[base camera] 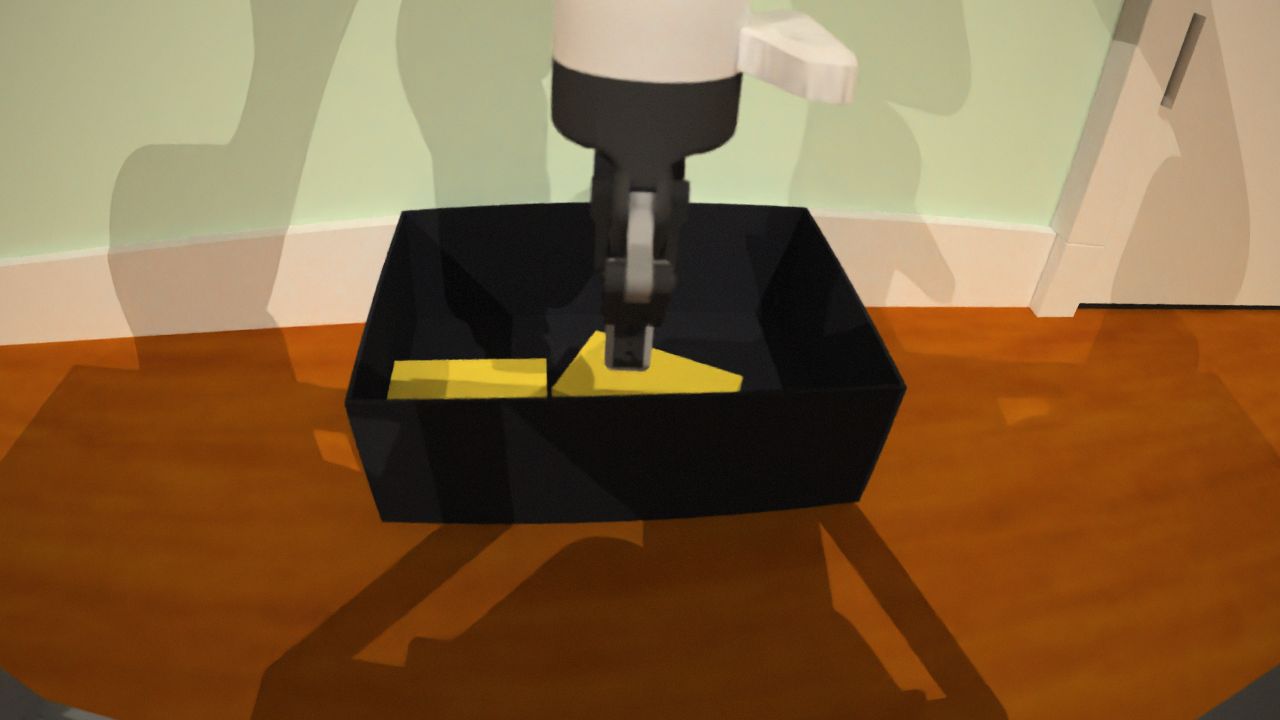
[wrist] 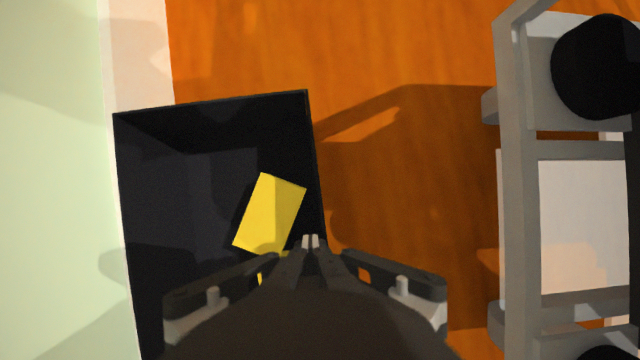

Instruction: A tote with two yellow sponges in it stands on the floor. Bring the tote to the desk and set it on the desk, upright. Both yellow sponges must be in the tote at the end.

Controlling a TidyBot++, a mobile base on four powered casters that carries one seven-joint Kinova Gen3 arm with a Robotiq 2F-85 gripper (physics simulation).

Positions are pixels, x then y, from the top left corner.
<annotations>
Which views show my gripper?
The base camera view and the wrist view: all of them.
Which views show the black tote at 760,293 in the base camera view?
The base camera view and the wrist view: all of them.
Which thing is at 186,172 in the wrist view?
A black tote.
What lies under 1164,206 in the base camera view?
A white door.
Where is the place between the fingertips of my gripper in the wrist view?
310,244
</annotations>
